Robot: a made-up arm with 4 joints.
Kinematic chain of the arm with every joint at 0, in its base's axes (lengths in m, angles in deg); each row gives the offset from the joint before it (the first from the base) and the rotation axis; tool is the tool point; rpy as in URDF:
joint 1: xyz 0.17 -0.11 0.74 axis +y
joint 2: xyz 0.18 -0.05 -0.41 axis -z
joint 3: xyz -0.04 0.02 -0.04 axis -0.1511 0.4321 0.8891
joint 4: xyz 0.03 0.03 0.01 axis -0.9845 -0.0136 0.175
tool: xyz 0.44 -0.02 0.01 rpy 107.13 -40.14 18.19
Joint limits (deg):
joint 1: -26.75..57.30
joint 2: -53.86..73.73
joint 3: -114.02..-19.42
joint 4: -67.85..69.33
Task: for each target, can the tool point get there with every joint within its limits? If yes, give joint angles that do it. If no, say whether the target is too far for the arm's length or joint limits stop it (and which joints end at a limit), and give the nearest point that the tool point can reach.
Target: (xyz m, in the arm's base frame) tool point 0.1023 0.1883 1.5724
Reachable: no: joint limits stop it (at a limit: joint 1, joint 2, joint 3) | nearest point -0.2199 -0.0996 0.7987 | short by 0.886 m
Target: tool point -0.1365 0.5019 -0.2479
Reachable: no: too far | nearest point 0.0826 0.1787 0.1536 | short by 0.560 m
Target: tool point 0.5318 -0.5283 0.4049
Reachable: yes | joints 6.42 -38.84 -93.77 0.81
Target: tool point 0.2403 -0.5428 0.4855
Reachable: yes | joints -8.58 24.30 -87.56 27.91
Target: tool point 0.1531 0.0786 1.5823
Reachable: no: joint limits stop it (at a limit: joint 1, joint 2, joint 3) | nearest point -0.2156 -0.1123 0.8006 | short by 0.885 m
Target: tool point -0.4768 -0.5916 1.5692
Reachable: no: too far | nearest point -0.2350 -0.3102 0.7738 | short by 0.878 m
